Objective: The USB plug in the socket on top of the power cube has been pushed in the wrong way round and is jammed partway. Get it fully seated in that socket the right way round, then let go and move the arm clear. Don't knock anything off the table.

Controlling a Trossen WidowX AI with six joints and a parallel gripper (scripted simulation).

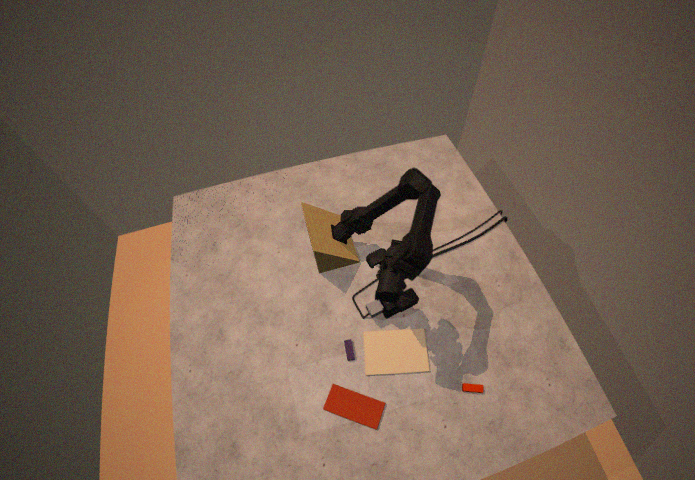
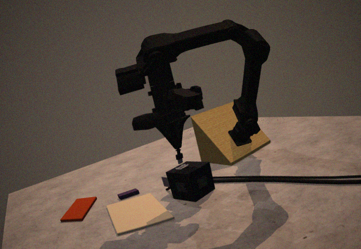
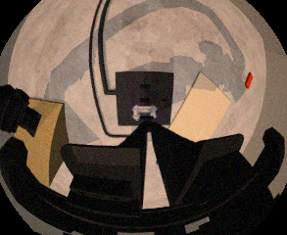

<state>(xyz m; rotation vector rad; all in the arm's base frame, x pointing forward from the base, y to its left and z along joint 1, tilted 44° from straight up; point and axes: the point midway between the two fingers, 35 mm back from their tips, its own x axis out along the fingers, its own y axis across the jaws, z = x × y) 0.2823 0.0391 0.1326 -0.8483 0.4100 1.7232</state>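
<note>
The black USB plug lies 20 mm below my gripper tip. The rest, counted from my gripper tip: red plate 290 mm ahead, 150 mm to the right, 120 mm below; purple block 130 mm ahead, 140 mm to the right, 120 mm below; cream tile 150 mm ahead, 120 mm below.
</note>
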